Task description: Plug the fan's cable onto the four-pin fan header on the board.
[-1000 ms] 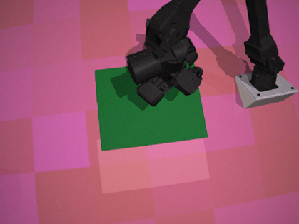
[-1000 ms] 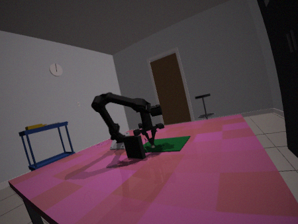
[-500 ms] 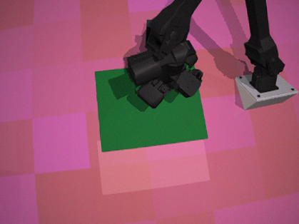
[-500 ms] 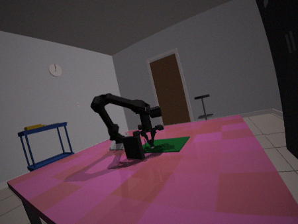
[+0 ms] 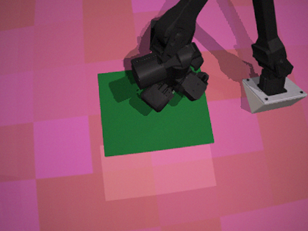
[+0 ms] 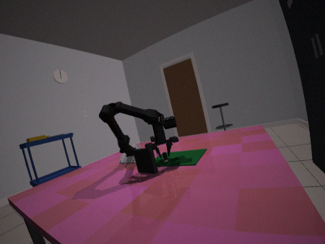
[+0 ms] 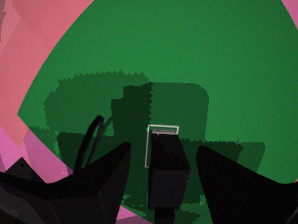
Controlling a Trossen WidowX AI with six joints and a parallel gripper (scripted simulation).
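Now: gripper tip 10 mm short of the black fan plug, 10 mm to the left of it and 10 mm below it. The rest, counted from my gripper tip: green board 50 mm ahead, 40 mm to the left, 30 mm below; then black fan 30 mm behind, 140 mm to the right, 40 mm above; then fan header 10 mm to the right, 20 mm below.
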